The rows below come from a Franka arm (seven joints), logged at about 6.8 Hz.
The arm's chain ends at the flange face. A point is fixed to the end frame.
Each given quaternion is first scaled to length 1.
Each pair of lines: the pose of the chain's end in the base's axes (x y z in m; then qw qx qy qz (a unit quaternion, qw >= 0)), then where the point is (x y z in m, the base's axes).
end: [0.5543 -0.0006 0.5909 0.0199 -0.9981 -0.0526 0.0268]
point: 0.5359 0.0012 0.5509
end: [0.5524 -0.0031 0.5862 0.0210 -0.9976 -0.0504 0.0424]
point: 0.5328 -0.0012 0.5468
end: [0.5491 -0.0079 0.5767 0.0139 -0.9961 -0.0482 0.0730]
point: 0.5271 -0.0066 0.5385
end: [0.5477 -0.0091 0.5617 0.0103 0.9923 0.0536 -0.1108]
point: 0.5230 -0.0101 0.5252
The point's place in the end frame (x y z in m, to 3 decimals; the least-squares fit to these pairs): -0.016 -0.002 0.041
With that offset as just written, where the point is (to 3 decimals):
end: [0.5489 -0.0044 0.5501 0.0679 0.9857 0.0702 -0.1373]
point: 0.523 -0.011 0.515
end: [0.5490 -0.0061 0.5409 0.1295 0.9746 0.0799 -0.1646]
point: 0.521 -0.017 0.509
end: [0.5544 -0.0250 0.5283 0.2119 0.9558 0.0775 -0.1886]
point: 0.526 -0.042 0.499
